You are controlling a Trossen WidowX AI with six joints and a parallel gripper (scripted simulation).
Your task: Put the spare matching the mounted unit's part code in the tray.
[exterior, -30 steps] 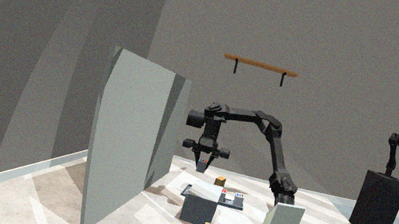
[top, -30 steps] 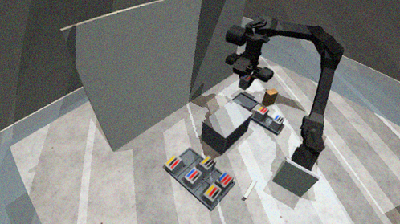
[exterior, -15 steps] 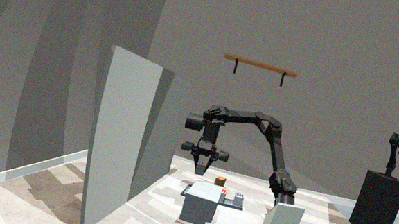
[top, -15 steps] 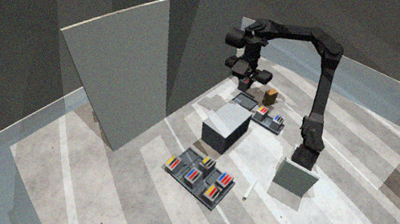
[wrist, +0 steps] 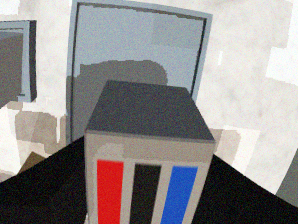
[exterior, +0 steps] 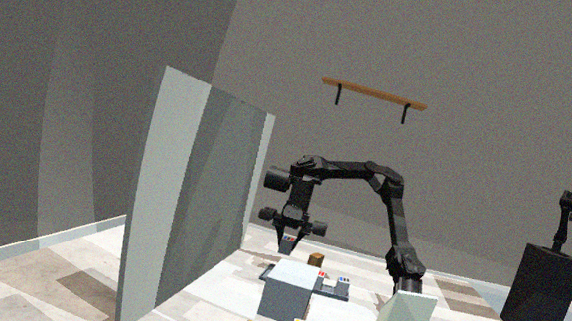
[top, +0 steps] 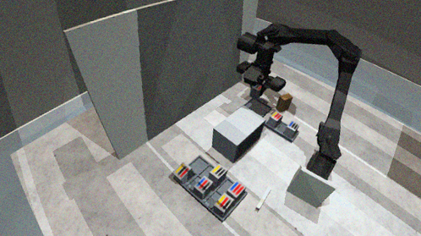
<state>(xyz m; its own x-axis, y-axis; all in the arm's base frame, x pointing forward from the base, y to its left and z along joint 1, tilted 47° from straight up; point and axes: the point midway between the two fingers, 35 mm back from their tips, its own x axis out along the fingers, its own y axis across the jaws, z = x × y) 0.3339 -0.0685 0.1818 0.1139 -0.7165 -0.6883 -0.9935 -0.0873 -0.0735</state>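
The dark tray lies 9 cm below my gripper tip and 1 cm behind it. Round my gripper tip: dark bracket: 15 cm behind, 8 cm below, 1 cm to the left; then grey spare: 2 cm above; then brown block: 10 cm to the right, 9 cm behind, 6 cm below.
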